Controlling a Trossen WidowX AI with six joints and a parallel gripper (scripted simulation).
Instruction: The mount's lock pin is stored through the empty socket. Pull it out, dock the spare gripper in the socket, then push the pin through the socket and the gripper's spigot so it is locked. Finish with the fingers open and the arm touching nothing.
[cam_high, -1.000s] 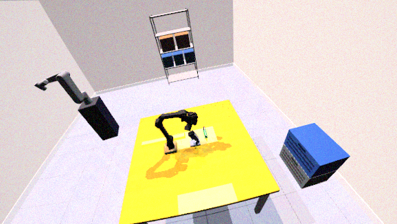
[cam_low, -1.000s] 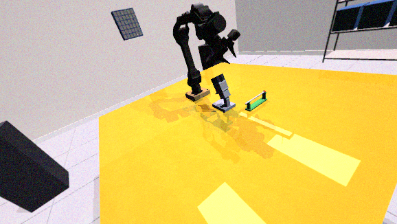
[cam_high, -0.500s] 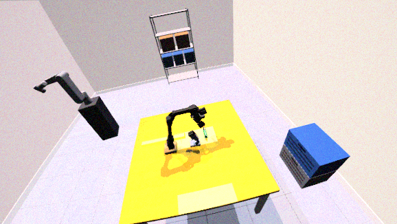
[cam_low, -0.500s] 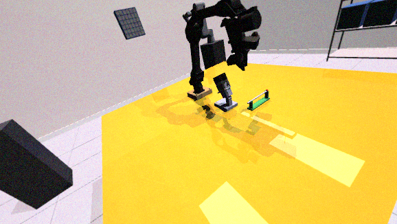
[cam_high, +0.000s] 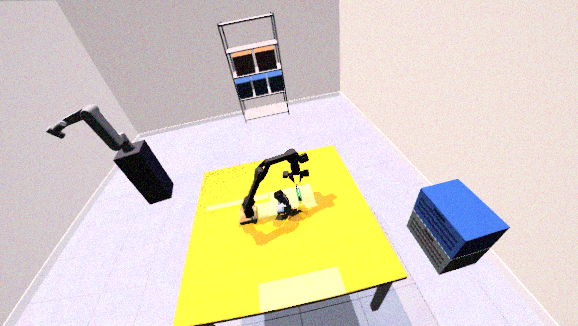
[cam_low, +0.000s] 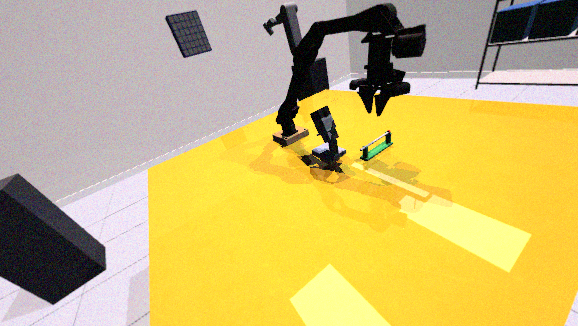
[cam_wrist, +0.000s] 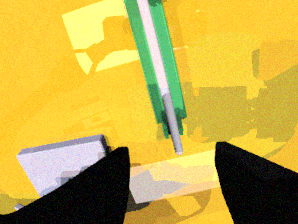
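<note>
Right now the green cradle is 12 cm below my gripper tip and 1 cm to the left of it. Also, from my gripper tip: spare gripper (15 cm behind, 7 cm to the right, 2 cm below); mount (14 cm behind, 9 cm below, 7 cm to the right).
</note>
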